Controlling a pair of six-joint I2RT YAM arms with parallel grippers.
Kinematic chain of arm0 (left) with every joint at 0, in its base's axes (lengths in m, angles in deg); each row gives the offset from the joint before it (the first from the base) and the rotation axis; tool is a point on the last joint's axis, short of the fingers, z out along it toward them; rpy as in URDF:
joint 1: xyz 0 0 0.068 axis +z
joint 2: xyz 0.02 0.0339 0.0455 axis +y
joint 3: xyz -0.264 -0.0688 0 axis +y
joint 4: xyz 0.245 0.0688 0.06 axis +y
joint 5: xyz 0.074 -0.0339 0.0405 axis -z
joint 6: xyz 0.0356 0 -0.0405 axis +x
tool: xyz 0 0 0 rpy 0 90 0
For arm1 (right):
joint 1: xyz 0 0 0.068 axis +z
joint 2: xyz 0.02 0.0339 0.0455 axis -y
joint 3: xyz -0.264 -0.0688 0 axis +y
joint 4: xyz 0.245 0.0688 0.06 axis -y
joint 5: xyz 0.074 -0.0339 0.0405 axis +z
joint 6: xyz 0.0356 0 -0.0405 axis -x
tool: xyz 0 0 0 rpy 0 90 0
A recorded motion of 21 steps. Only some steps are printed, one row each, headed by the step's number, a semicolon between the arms.
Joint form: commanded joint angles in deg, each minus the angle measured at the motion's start. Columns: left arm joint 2, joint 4, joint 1, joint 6, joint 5, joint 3; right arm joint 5, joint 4, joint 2, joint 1, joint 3, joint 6.
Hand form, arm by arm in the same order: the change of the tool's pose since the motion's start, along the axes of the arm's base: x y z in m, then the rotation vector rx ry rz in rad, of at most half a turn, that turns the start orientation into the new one. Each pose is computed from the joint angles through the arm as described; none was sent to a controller.
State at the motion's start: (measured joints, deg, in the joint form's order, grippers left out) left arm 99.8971 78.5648 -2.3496 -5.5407 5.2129 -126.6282; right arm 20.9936 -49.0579 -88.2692 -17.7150 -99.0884 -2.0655
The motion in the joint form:
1: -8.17 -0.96 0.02 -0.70 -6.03 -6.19; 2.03 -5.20 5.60 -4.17 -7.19 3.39
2: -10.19 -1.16 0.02 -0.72 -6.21 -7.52; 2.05 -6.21 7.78 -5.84 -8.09 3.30
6: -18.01 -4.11 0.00 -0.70 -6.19 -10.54; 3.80 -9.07 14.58 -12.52 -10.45 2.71
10: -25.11 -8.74 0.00 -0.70 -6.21 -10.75; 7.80 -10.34 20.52 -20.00 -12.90 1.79
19: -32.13 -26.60 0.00 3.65 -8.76 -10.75; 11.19 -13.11 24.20 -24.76 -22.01 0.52
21: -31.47 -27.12 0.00 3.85 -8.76 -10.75; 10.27 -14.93 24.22 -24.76 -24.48 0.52
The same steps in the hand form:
1: -0.0634 0.0064 0.0671 0.0538 -0.2691 0.0846; -0.0503 -0.0040 0.0581 -0.0761 -0.1369 -0.0123
2: -0.0811 0.0073 0.0809 0.0506 -0.3309 0.0893; -0.0683 -0.0050 0.0705 -0.0903 -0.1691 -0.0423
6: -0.1481 0.0099 0.1231 0.0301 -0.5707 0.0963; -0.1271 -0.0047 0.1028 -0.1245 -0.2696 -0.1374
10: -0.2055 0.0123 0.1483 0.0120 -0.7783 0.1029; -0.1808 0.0055 0.1283 -0.1614 -0.3849 -0.2087
19: -0.2708 0.0166 0.1903 0.0629 -1.2143 0.1355; -0.2340 0.0393 0.1639 -0.2343 -0.5350 -0.2327
21: -0.2650 0.0163 0.1909 0.0667 -1.2120 0.1342; -0.2417 0.0458 0.1684 -0.2464 -0.5421 -0.2469

